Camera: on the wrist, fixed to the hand. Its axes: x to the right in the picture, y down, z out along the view.
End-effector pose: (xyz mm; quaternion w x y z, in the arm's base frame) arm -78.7 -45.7 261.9 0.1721 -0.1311 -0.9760 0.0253
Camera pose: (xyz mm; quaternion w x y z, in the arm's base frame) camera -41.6 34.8 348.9 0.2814 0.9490 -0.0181 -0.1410
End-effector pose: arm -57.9 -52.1 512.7 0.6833 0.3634 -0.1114 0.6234
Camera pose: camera -156.5 17.5 483.3 0.5632 -0.0389 0.5762 -0.5910
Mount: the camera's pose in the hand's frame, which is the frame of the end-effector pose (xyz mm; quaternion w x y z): 16.3 78.6 -94.8 0.0619 -0.0621 -0.2660 0.9600
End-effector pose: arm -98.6 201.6 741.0 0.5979 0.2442 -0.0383 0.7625
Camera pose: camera -205.4 227.2 683.0 0.6900 -0.1440 0.4432 -0.5538
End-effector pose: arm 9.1 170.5 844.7 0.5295 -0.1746 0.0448 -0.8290
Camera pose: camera 38.8 111.2 739.6 0.8296 -0.2212 0.0810 0.5062
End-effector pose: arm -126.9 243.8 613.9 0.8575 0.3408 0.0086 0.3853
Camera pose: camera -193.2 346.5 591.6 0.2934 -0.0786 0.5787 -0.7569
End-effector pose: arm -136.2 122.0 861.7 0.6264 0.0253 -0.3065 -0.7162
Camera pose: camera -30.5 66.4 827.5 0.6464 -0.5221 -0.1654 0.5313
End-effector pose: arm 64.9 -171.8 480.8 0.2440 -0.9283 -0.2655 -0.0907
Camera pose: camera 117.2 -270.2 535.8 0.0261 0.3516 -0.8154 -0.4591
